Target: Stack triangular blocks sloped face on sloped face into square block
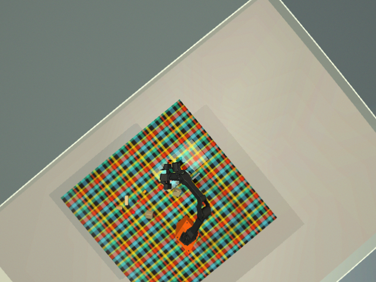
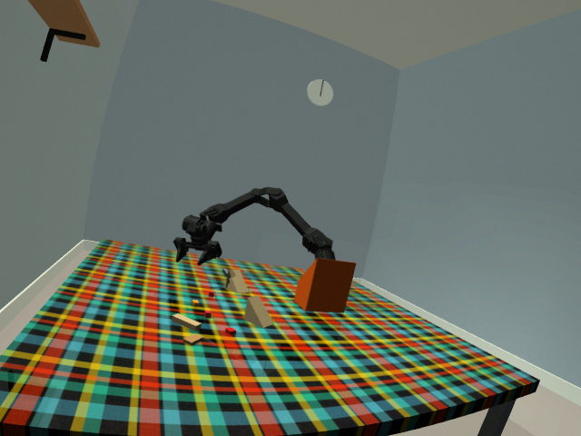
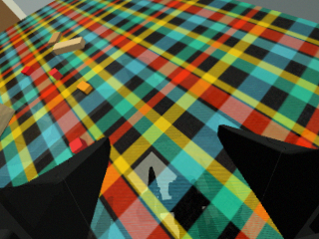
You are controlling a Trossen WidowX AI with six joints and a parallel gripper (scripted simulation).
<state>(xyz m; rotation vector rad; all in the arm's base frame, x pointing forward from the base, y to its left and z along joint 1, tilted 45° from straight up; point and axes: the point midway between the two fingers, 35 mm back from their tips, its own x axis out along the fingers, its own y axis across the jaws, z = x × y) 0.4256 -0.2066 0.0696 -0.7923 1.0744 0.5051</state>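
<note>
The triangular block lies 16 cm behind my gripper tip, 30 cm to the left of it and 6 cm below it. The rest, counted from my gripper tip: orange cube: 20 cm to the left, 7 cm below.
</note>
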